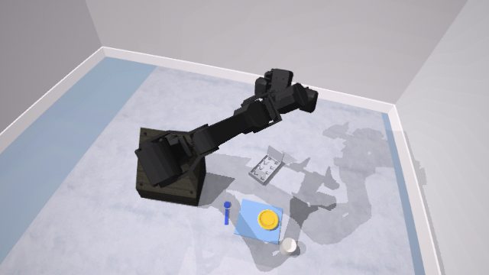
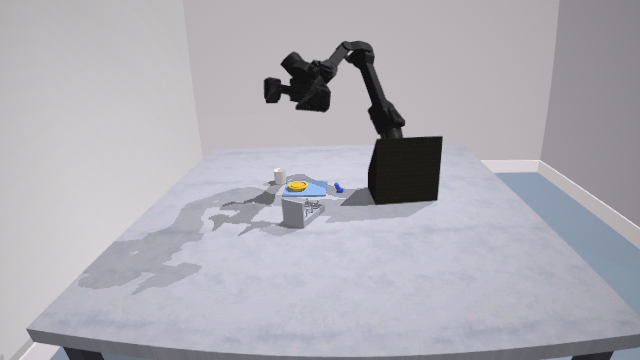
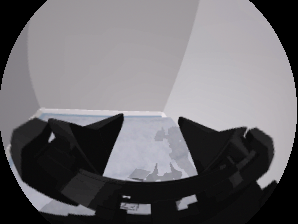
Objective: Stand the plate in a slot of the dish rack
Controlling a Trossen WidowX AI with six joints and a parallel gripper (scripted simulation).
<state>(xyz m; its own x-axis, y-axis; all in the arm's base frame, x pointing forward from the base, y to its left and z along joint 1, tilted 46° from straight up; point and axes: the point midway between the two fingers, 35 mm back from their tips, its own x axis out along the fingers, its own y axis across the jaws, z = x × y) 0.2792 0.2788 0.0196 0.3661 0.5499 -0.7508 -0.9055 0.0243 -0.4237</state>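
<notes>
Right now the yellow plate is 20 mm ahead of my gripper tip, 310 mm to the right of it and 350 mm below it. From my gripper tip the other things lie so: blue utensil: 130 mm behind, 310 mm to the right, 360 mm below; white cup: 90 mm ahead, 390 mm to the right, 340 mm below; dish rack: 30 mm behind, 100 mm to the right, 340 mm below.
</notes>
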